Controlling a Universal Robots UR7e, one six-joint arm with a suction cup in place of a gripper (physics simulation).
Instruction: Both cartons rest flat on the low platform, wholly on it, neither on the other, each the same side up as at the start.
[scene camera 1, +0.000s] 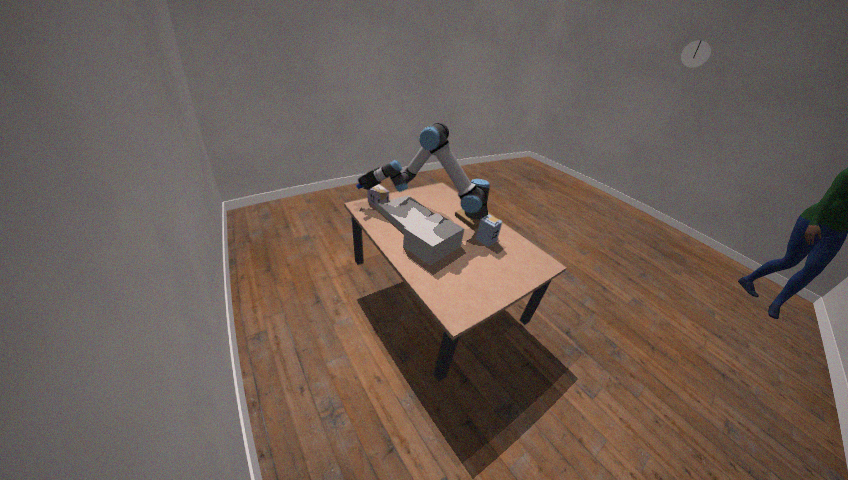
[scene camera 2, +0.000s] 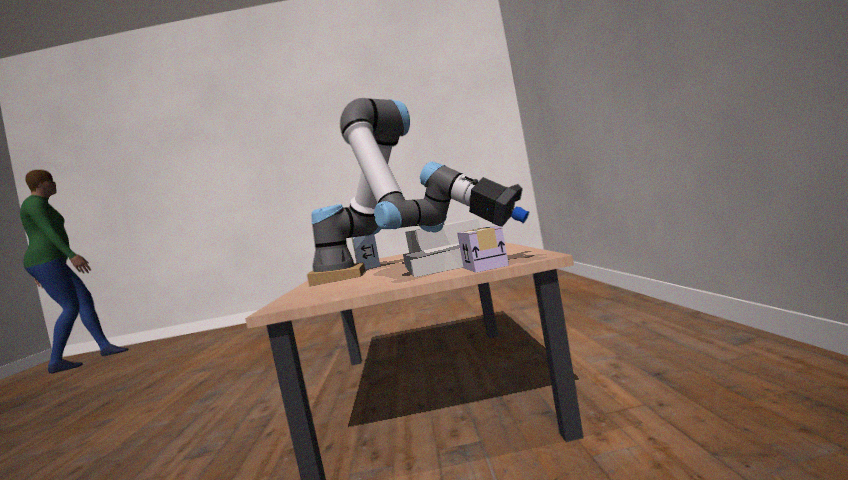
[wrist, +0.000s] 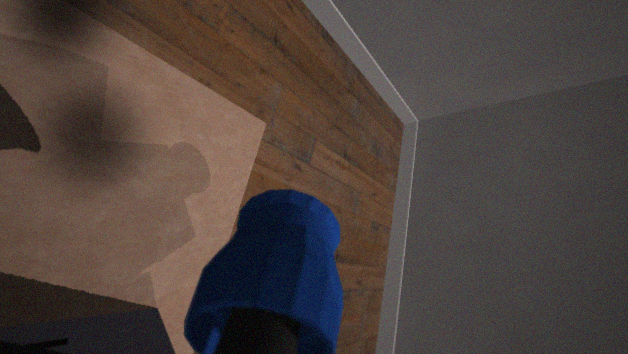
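Pixels of known places: hand at its tool point: (scene camera 1: 358, 186) (scene camera 2: 525, 217) (wrist: 289, 233); arm's base at its link origin: (scene camera 1: 476, 213) (scene camera 2: 333, 268).
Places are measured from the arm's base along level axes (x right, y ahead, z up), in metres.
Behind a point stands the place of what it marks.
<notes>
A lilac carton (scene camera 1: 378, 196) @(x 0.443, y 0.456, z 0.045 m) (scene camera 2: 484, 252) @(x 0.574, y 0.403, z 0.006 m) stands upright on the table at the end of the pale low platform (scene camera 2: 437, 263) @(x 0.419, y 0.308, z -0.015 m), its arrows pointing up. Part of its shadowed side (wrist: 100, 330) @(x 0.548, y 0.461, z -0.022 m) shows at the wrist view's lower left. A blue-grey carton (scene camera 1: 489, 230) @(x -0.229, y 0.176, z 0.061 m) (scene camera 2: 365, 252) @(x -0.154, y 0.130, z 0.027 m) stands on the table near the robot's base, its arrows pointing sideways in scene camera 2. My blue suction cup (scene camera 1: 360, 186) (scene camera 2: 520, 214) (wrist: 295, 225) is in the air, tilted, higher than the lilac carton and off to its side. It touches no carton and holds nothing.
A taller grey open box (scene camera 1: 433, 248) @(x -0.175, y 0.548, z 0.065 m) stands by the platform on the table (scene camera 1: 476, 297) @(x -0.459, y 0.529, z -0.040 m) (scene camera 2: 309, 300) @(x 0.442, y -0.059, z -0.040 m). The robot's base sits on a brown block (scene camera 2: 336, 275) @(x 0.091, y 0.008, z -0.020 m). A person (scene camera 1: 806, 255) (scene camera 2: 53, 255) stands on the floor away from the table.
</notes>
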